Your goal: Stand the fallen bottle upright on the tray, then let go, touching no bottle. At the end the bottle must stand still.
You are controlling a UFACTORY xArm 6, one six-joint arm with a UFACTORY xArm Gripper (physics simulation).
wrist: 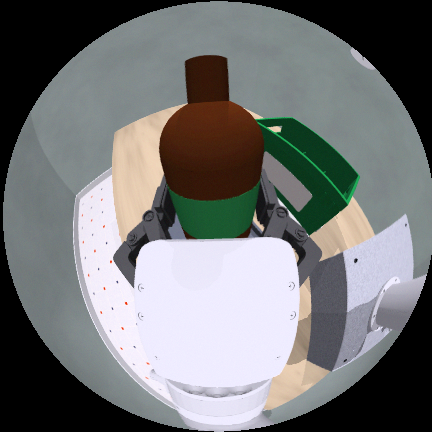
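Frame: origin at the arm's base, x ahead, y left, z up, level; millimetres.
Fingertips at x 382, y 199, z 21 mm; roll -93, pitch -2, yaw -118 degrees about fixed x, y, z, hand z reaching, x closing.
A point is followed by its place in that frame.
The brown bottle point(212, 150) {x 351, y 216, z 81 mm} with a green label fills the upper middle of the wrist view, its neck toward the top of the picture. My gripper point(214, 179) {x 382, y 199, z 21 mm} is shut on the bottle, with one dark finger on each side at the label. The bottle's lower end is hidden behind the white gripper housing. Small grey-blue parts of the tray point(176, 229) {x 451, y 260, z -182 mm} show beside the label; the bottle and the gripper hide the rest. Whether the bottle's base touches the tray cannot be seen.
A green crate point(321, 210) {x 300, y -1, z -75 mm} stands to the right on the wooden table point(135, 150) {x 878, y 311, z -187 mm}. A grey speckled block point(367, 265) {x 142, y 4, z -31 mm} with a pale round arm part point(402, 304) is at the lower right. A white dotted panel point(97, 250) runs along the left.
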